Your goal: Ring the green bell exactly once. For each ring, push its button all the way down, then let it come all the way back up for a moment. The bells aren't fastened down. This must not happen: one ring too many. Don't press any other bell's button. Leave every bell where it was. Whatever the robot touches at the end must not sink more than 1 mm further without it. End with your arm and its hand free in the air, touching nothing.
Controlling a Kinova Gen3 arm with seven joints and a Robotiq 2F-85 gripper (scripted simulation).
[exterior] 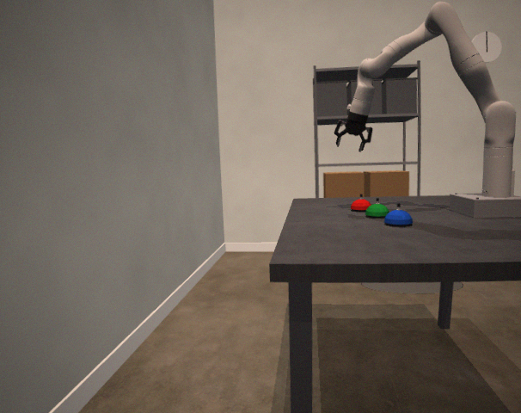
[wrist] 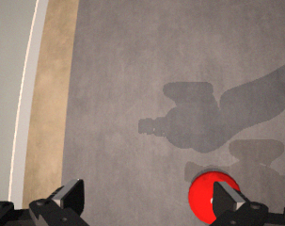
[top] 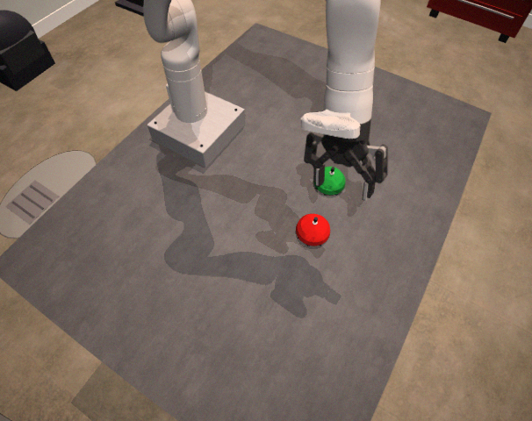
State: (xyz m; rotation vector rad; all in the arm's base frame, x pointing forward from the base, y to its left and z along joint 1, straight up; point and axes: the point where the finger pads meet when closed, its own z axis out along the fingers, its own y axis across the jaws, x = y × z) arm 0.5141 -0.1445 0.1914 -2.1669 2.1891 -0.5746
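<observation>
Now: hand 22 cm above the green bell, 18 cm to the right of it and 8 cm past it. Round my hand: red bell 22 cm below, 4 cm behind, 3 cm to the left; blue bell 34 cm to the left, 22 cm below, 12 cm behind.
</observation>
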